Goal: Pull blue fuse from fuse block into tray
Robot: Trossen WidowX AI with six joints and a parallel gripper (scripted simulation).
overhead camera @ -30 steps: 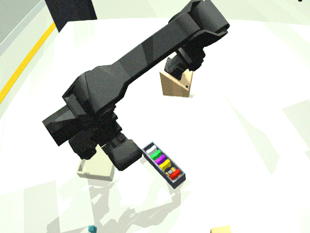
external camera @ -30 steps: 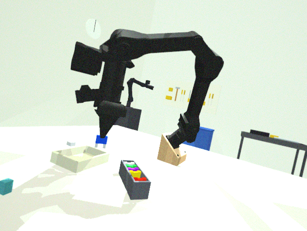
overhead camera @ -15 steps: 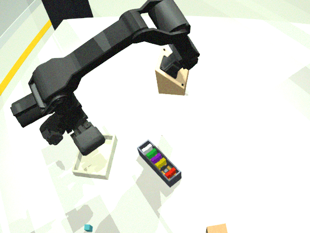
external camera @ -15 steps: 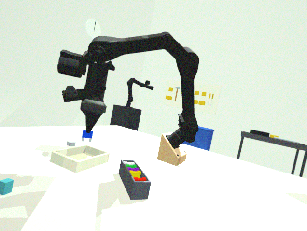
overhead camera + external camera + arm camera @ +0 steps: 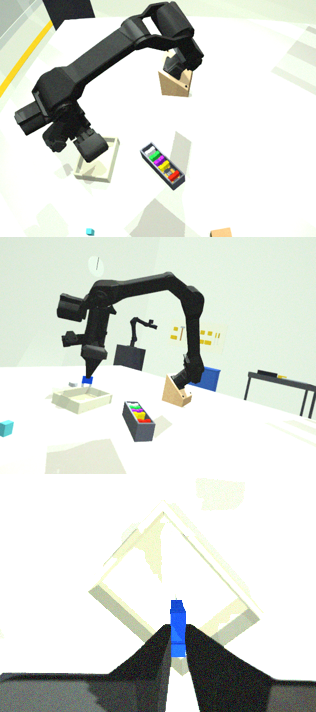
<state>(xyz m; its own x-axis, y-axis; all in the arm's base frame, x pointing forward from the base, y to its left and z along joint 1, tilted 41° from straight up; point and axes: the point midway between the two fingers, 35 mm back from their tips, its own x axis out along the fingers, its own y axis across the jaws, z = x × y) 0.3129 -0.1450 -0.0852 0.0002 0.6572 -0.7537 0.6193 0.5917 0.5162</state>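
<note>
Right now the blue fuse is 1 cm below my gripper tip. Round my gripper tip: cream tray: 7 cm below; then white fuse: 4 cm behind, 15 cm to the left, 5 cm below; then green fuse: 2 cm behind, 17 cm to the left, 5 cm below.
</note>
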